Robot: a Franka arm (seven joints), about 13 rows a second.
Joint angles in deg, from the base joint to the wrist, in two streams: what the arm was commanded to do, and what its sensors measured. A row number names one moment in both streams.
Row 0, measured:
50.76 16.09 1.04 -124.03 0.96 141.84 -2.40
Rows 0 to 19, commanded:
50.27 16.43 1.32 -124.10 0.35 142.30 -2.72
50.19 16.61 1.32 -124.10 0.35 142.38 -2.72
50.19 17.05 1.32 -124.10 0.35 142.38 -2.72
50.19 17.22 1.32 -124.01 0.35 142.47 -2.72
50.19 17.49 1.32 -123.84 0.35 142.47 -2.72
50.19 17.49 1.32 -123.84 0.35 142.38 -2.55
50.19 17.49 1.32 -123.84 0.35 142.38 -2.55
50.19 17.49 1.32 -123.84 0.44 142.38 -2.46
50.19 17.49 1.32 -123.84 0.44 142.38 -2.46
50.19 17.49 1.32 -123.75 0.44 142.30 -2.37
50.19 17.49 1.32 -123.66 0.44 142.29 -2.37
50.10 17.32 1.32 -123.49 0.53 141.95 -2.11
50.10 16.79 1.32 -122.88 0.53 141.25 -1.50
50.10 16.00 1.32 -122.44 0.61 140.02 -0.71
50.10 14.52 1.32 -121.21 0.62 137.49 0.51
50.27 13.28 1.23 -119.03 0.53 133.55 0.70
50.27 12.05 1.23 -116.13 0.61 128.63 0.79
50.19 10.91 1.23 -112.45 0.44 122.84 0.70
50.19 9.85 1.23 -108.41 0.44 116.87 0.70
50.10 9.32 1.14 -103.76 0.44 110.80 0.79
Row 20, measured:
50.62 11.79 0.90 -111.09 0.95 121.16 -0.34
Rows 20 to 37, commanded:
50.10 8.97 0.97 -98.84 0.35 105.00 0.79
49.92 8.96 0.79 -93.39 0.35 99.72 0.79
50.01 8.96 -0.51 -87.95 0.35 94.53 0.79
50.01 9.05 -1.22 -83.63 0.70 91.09 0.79
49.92 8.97 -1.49 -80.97 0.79 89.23 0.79
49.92 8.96 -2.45 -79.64 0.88 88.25 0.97
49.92 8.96 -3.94 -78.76 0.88 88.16 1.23
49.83 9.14 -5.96 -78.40 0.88 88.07 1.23
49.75 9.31 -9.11 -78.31 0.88 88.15 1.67
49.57 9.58 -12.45 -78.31 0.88 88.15 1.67
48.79 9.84 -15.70 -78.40 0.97 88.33 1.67
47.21 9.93 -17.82 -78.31 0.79 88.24 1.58
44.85 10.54 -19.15 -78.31 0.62 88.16 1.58
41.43 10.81 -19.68 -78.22 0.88 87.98 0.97
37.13 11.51 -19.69 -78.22 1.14 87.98 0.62
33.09 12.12 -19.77 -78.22 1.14 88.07 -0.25
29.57 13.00 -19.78 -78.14 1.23 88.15 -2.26
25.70 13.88 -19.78 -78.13 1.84 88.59 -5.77
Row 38, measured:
31.93 11.81 -20.60 -80.40 0.88 89.58 -1.70
